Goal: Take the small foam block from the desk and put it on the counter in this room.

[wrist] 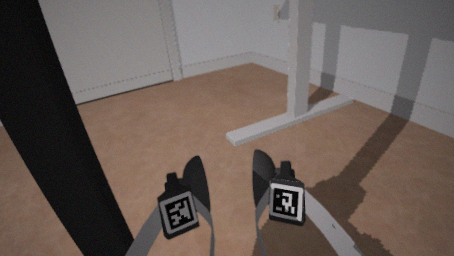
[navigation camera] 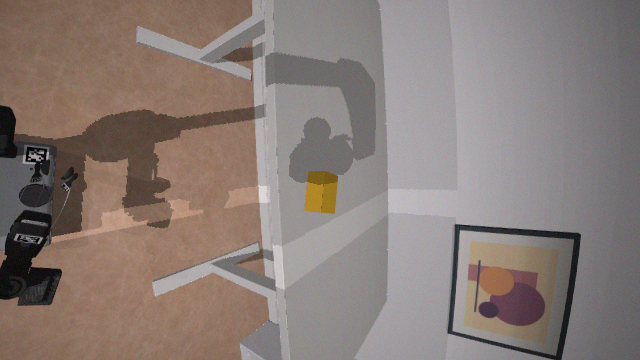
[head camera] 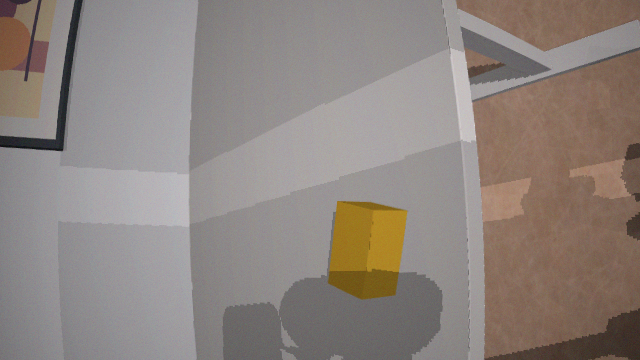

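Pixels of known places: gripper, fingertip midpoint: (navigation camera: 60, 163); robot's base, origin of the base link: (navigation camera: 34, 193).
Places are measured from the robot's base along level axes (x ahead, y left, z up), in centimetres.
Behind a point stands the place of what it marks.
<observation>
The small foam block (head camera: 350, 240) {x 44.5, y 4.0, z 99.5 cm} (navigation camera: 314, 197) {x 41.5, y 3.9, z 97.4 cm} is a yellow box. It rests on the light grey desk (head camera: 260, 250) {x 73.2, y 8.3, z 95.0 cm} (navigation camera: 305, 232) {x 41.9, y -4.1, z 95.0 cm}, partly in shadow, set in from the front edge. My gripper (wrist: 229, 172) {x 5.0, y 9.6, z 42.3 cm} is open with its two dark fingertips apart and nothing between them. It hangs over brown floor, away from the block, which does not show in the wrist view. A desk leg (wrist: 299, 65) stands beyond the fingers. No counter can be made out.
The desk's splayed feet (navigation camera: 172, 44) (navigation camera: 180, 280) reach onto the floor. A grey unit (navigation camera: 261, 342) {x 105.6, y -103.7, z 13.1 cm} stands by the desk at the bottom of the navigation view. A framed picture (head camera: 20, 127) {x 112.9, y -12.3, z 135.6 cm} (navigation camera: 515, 295) {x 116.2, y -36.3, z 150.3 cm} hangs on the wall. A pale door (wrist: 110, 45) is at the back left.
</observation>
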